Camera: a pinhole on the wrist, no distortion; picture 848 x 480 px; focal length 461.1 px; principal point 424.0 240.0 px. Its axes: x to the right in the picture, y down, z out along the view. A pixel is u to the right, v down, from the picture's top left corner.
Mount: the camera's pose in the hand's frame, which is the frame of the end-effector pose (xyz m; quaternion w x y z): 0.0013 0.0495 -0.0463 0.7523 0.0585 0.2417 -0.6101
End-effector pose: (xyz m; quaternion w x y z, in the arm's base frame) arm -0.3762 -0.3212 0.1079 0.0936 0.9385 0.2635 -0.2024
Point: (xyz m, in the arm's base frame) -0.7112 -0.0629 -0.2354
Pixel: 641 69
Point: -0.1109 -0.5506 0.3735
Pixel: behind the camera
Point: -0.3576 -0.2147 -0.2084
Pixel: 466 349
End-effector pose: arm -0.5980 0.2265 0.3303 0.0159 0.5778 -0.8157 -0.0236
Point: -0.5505 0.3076 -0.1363
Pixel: 271 21
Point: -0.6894 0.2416 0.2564
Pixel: 28 228
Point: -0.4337 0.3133 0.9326
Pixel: behind the camera
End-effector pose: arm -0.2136 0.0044 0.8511 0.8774 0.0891 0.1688 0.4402
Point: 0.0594 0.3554 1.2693
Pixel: 200 441
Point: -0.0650 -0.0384 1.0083
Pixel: 451 116
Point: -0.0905 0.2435 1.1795
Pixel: 123 394
